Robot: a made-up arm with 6 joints. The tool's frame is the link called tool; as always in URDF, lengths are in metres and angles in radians. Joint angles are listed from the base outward. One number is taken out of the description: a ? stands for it. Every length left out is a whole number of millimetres.
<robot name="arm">
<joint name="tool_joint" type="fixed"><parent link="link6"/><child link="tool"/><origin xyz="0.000 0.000 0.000" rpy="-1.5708 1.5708 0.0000"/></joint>
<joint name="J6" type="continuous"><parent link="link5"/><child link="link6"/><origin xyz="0.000 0.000 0.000" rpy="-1.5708 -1.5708 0.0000"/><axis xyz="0 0 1"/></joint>
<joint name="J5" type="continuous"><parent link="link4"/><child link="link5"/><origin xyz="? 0.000 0.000" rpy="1.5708 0.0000 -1.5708"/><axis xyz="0 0 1"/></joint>
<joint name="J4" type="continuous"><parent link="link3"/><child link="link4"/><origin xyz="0.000 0.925 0.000" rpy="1.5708 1.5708 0.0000"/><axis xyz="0 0 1"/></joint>
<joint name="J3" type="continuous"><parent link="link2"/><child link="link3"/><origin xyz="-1.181 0.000 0.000" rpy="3.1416 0.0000 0.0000"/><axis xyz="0 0 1"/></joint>
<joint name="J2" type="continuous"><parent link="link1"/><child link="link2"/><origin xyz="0.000 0.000 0.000" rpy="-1.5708 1.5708 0.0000"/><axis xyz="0 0 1"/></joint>
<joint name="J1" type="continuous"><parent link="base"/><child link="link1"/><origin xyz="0.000 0.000 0.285" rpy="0.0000 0.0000 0.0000"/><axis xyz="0 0 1"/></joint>
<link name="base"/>
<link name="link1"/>
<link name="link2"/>
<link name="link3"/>
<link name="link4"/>
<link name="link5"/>
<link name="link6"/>
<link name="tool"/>
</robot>
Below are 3 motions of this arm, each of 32 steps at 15 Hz.
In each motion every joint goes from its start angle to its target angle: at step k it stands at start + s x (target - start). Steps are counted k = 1, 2, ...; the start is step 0. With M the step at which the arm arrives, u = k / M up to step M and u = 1 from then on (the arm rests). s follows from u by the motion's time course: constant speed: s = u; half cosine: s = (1 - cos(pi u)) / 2; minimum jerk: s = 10 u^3 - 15 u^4 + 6 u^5.
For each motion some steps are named. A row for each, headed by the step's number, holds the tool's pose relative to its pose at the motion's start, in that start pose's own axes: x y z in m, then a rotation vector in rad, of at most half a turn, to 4 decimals.
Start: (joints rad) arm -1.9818 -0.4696 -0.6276 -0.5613 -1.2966 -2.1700
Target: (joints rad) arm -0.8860 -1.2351 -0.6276 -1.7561 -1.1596 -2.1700
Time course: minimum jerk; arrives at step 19
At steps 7, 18, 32:
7: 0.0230 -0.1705 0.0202 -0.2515 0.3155 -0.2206
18: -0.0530 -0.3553 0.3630 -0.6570 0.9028 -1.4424
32: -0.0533 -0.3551 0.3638 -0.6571 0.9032 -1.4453

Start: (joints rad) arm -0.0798 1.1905 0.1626 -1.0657 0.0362 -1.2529
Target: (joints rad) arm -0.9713 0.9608 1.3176 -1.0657 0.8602 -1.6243
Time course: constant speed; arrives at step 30
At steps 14, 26, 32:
14: -0.2799 0.8314 0.2444 0.5249 0.1072 1.0252
26: -0.9328 1.2676 0.6656 0.8233 0.2062 1.9769
32: -1.2062 1.3100 0.8004 0.8566 0.2618 2.3067

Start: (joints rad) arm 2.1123 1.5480 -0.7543 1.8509 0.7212 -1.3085
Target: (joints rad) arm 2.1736 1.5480 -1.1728 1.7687 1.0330 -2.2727
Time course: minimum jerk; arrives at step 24
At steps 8, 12, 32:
8: 0.0279 0.0313 -0.0713 0.2677 0.0444 0.0888
12: 0.0563 0.0808 -0.1702 0.6435 0.1288 0.1929
32: 0.0770 0.1825 -0.3371 1.3004 0.3282 0.3189

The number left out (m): -0.193
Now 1 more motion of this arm.
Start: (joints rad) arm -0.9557 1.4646 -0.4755 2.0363 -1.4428 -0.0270
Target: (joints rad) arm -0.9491 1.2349 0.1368 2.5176 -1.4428 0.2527
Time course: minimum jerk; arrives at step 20
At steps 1, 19, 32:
1: 0.0002 -0.0007 -0.0005 0.0005 0.0004 -0.0007
19: 0.0460 -0.4469 -0.6158 0.3170 0.6010 -0.4671
32: 0.0459 -0.4471 -0.6167 0.3172 0.6019 -0.4674

